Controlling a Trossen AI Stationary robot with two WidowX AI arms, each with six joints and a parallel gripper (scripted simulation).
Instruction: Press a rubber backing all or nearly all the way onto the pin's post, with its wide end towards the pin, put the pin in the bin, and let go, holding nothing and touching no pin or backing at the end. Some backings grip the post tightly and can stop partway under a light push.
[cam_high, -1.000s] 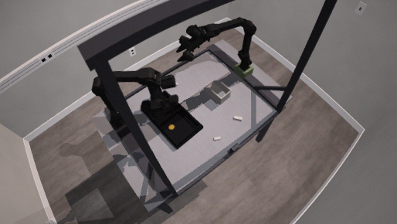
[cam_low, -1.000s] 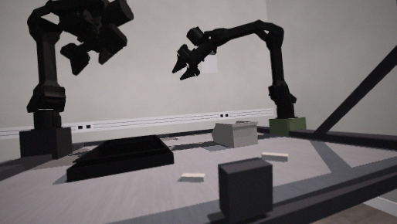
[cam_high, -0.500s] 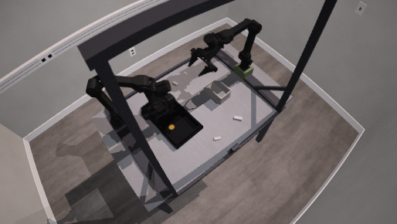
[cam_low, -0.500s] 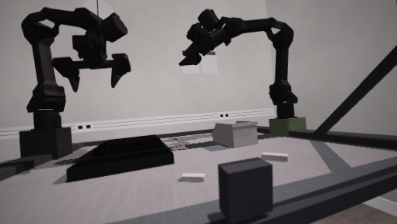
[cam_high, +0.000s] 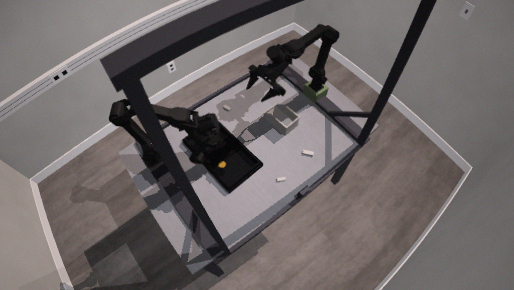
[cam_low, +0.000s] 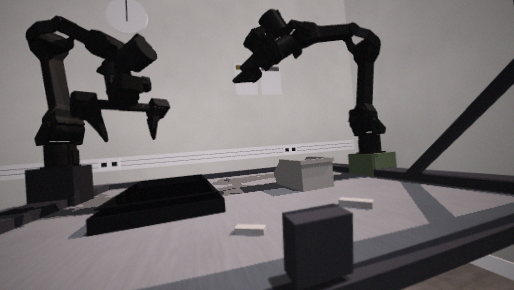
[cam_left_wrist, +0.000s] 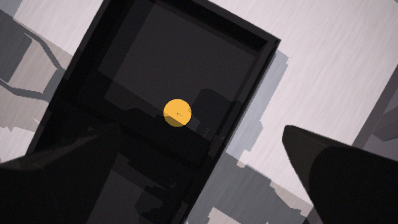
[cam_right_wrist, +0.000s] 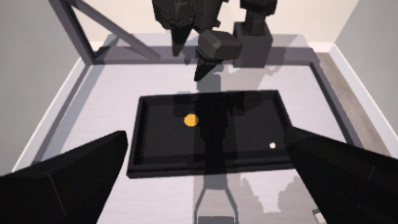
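Now: the rubber backing 20 cm ahead of my left hand, 18 cm below it and 8 cm to the right of it. Also, from my left hand: pin (17 cm below, 3 cm to the right); then light grey bin (41 cm to the right, 14 cm below, 8 cm ahead); then black tray (16 cm below, 6 cm to the right, 6 cm ahead).
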